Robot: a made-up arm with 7 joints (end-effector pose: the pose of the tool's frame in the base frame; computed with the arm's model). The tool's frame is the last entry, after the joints.
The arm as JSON. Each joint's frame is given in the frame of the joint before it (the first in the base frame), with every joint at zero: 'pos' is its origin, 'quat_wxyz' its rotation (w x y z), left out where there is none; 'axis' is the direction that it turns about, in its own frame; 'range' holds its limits. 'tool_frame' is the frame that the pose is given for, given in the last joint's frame.
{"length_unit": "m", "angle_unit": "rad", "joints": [
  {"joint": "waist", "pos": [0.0, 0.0, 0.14], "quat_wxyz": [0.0, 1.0, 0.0, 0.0], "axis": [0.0, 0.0, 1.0], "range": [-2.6, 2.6]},
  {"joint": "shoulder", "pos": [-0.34, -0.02, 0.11], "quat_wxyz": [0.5, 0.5, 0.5, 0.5], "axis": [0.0, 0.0, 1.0], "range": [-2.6, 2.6]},
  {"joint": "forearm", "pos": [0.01, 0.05, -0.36], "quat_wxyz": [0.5, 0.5, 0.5, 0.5], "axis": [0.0, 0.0, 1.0], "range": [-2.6, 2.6]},
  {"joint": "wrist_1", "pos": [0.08, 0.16, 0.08], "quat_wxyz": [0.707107, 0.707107, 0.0, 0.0], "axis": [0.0, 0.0, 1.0], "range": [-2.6, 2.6]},
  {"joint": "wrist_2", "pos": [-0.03, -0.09, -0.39], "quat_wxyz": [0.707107, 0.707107, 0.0, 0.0], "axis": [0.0, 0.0, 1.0], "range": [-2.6, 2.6]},
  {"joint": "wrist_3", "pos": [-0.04, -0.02, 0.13], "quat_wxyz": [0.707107, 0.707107, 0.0, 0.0], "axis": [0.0, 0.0, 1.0], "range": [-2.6, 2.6]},
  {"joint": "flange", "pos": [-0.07, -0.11, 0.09], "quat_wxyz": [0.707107, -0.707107, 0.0, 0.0], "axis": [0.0, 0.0, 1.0], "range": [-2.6, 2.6]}
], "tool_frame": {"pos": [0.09, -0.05, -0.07], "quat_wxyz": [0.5, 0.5, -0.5, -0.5]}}
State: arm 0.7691 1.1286 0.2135 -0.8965 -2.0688 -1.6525 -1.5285
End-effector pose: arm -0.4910 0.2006 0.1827 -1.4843 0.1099 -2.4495
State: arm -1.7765 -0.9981 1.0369 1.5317 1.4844 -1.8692 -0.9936
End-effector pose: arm -0.2235 0.0026 0.4459 -2.5524 -1.2070 0.0080
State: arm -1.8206 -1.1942 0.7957 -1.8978 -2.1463 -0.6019 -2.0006
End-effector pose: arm 0.0410 -0.5893 0.2435 1.7109 -1.6069 -1.4845
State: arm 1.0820 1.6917 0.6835 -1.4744 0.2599 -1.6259 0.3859
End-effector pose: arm -0.5085 -0.0163 -0.3126 1.0994 -1.0653 -1.0048
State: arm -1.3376 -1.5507 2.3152 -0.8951 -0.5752 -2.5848 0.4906
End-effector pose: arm -0.4495 -1.2560 0.0779 0.9626 -1.9659 0.2344
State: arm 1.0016 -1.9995 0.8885 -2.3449 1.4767 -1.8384 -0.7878
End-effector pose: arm 0.4053 0.7448 -0.0897 -0.1184 0.2939 1.6065
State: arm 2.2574 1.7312 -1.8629 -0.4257 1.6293 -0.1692 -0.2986
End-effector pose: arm 1.1312 0.4599 0.1351 1.4231 0.3078 1.1229
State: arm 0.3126 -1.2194 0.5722 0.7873 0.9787 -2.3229 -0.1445
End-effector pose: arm 0.1894 0.1145 -0.0618 1.9384 -1.1412 0.0086
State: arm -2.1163 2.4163 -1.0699 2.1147 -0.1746 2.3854 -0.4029
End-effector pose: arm -0.3637 -0.9896 0.5008 -0.8279 -2.4419 -0.9208
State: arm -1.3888 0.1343 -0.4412 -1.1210 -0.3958 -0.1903 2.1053
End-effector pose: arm 0.1196 -0.2546 -0.2208 -0.5293 2.5340 1.3913
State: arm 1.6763 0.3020 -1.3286 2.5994 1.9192 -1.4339 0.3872
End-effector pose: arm 0.0033 0.5608 -0.7745 0.7305 -1.8432 -0.8323
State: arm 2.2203 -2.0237 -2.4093 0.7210 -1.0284 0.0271 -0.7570
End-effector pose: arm 0.2763 1.1572 0.1598 0.1931 2.1543 -1.6894
